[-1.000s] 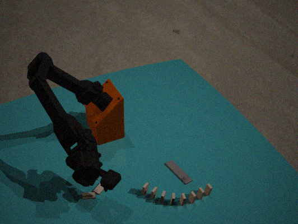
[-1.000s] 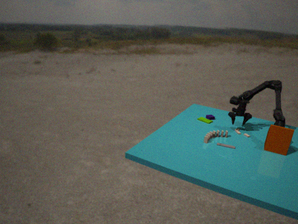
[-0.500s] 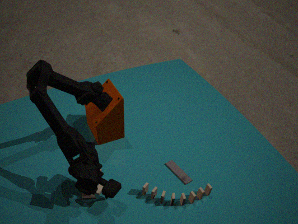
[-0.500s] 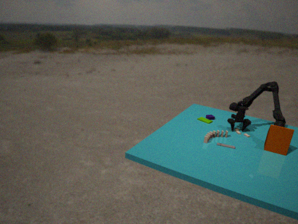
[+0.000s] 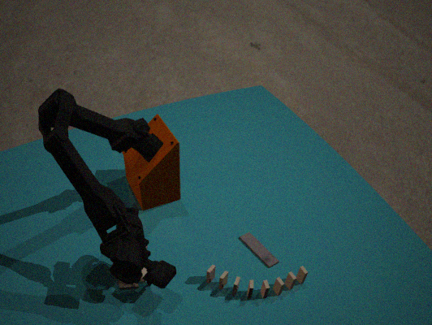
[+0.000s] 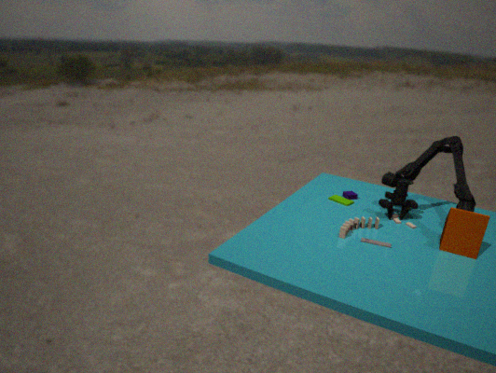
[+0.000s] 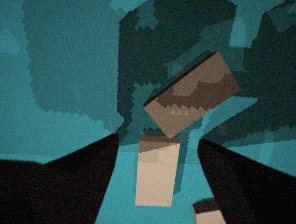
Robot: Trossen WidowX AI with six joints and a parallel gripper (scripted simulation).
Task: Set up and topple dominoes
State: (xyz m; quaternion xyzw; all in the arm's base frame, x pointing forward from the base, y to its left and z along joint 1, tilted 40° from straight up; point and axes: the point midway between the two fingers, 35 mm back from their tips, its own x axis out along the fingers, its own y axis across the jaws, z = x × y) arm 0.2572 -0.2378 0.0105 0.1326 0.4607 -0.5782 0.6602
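Right now my gripper tip is 29 cm short of the green slab and 11 cm to the left of it. The rest, counted from my gripper tip: flat grey strip: 7 cm ahead, 31 cm to the left; then purple block: 25 cm ahead, 19 cm to the right, 1 cm above.
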